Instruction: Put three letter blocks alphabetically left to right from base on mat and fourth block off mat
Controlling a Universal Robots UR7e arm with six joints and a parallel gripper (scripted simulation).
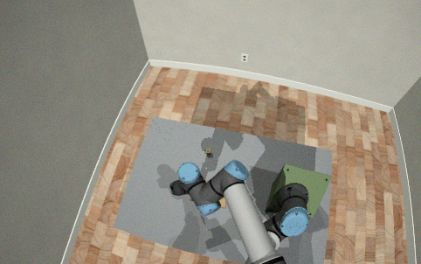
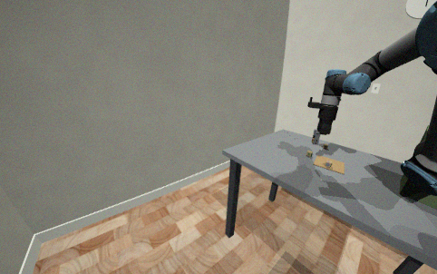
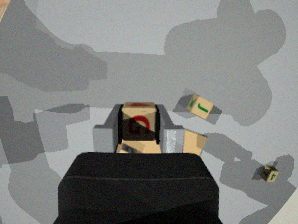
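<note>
The mat lies 7 cm behind my hand, 8 cm to the right of it and 12 cm below it. From my hand the other things lie so: block (4 cm ahead, 8 cm to the right, 11 cm below).
</note>
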